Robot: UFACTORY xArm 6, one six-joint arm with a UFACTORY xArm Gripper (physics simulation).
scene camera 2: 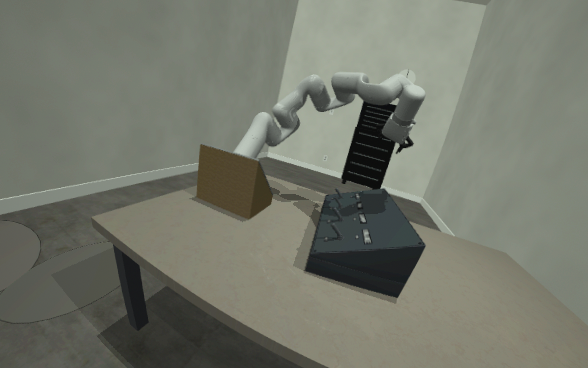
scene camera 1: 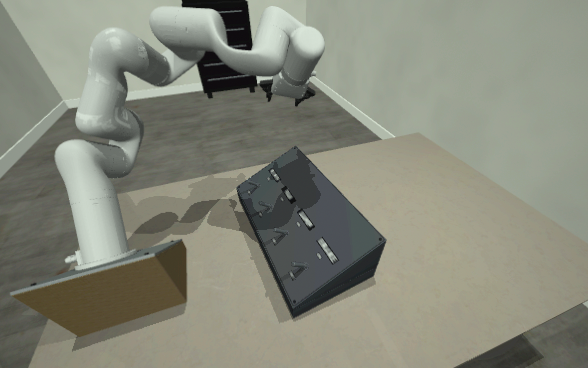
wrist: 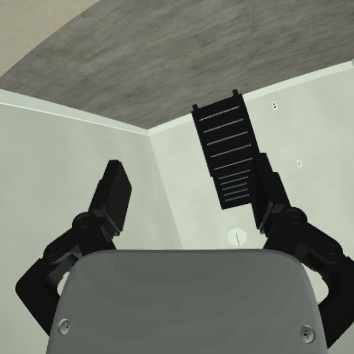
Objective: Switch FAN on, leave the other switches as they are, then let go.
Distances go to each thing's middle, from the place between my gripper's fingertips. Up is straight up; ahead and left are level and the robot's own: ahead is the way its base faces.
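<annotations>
Dark sloped switch panel [scene camera 1: 340,248]: 26 cm to the right of my hand, 3 cm behind it and 28 cm below it.
</annotations>
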